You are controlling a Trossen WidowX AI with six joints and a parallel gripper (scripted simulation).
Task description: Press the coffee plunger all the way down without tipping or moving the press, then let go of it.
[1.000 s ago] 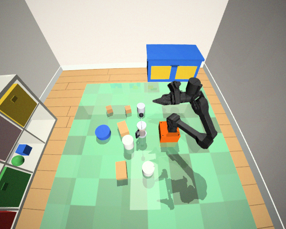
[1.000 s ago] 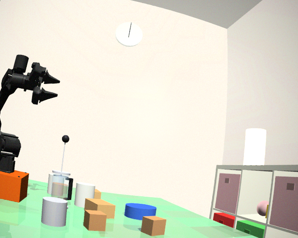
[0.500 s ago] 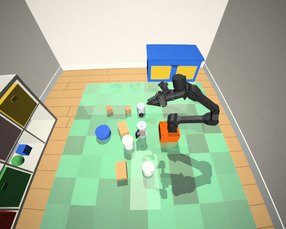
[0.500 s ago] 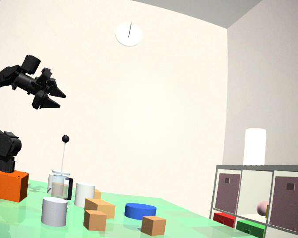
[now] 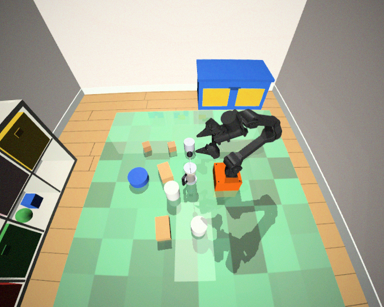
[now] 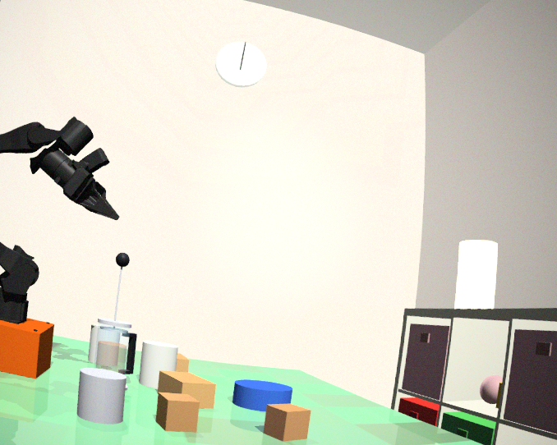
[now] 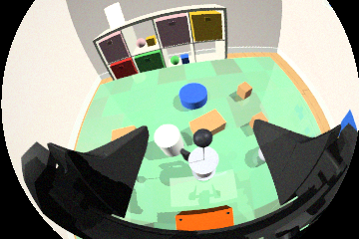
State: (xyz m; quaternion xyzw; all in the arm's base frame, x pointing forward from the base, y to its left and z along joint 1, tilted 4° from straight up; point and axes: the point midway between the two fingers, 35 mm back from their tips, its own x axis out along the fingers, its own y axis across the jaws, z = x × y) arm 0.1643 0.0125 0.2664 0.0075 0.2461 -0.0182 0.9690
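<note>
The glass coffee press is 21 cm below my gripper tip, 4 cm ahead of it and 1 cm to the left of it. From my gripper tip the other things lie so: blue disc 34 cm ahead, 32 cm below, 1 cm to the left.
</note>
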